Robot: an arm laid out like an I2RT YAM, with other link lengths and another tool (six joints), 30 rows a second.
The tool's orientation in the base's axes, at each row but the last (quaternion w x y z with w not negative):
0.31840 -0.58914 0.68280 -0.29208
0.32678 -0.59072 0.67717 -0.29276
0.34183 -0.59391 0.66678 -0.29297
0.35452 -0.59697 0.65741 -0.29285
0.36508 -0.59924 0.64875 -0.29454
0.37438 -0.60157 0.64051 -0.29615
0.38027 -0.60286 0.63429 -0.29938
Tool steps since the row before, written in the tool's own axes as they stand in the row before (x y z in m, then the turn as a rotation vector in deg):
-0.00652 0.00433 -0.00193 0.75 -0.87 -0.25
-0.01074 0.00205 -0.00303 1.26 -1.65 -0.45
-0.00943 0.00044 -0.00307 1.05 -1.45 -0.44
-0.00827 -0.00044 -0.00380 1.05 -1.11 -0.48
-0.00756 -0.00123 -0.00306 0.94 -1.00 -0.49
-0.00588 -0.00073 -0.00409 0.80 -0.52 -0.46
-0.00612 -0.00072 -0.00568 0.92 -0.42 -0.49
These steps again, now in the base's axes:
-0.00351 0.00709 -0.00155 0.27 -0.85 0.76
-0.00269 0.01095 0.00130 0.54 -1.46 1.45
-0.00215 0.00936 0.00249 0.44 -1.23 1.30
-0.00255 0.00801 0.00351 0.21 -1.19 1.05
-0.00172 0.00720 0.00363 0.14 -1.07 0.98
-0.00304 0.00547 0.00356 -0.10 -0.88 0.58
-0.00450 0.00556 0.00437 -0.17 -0.99 0.50

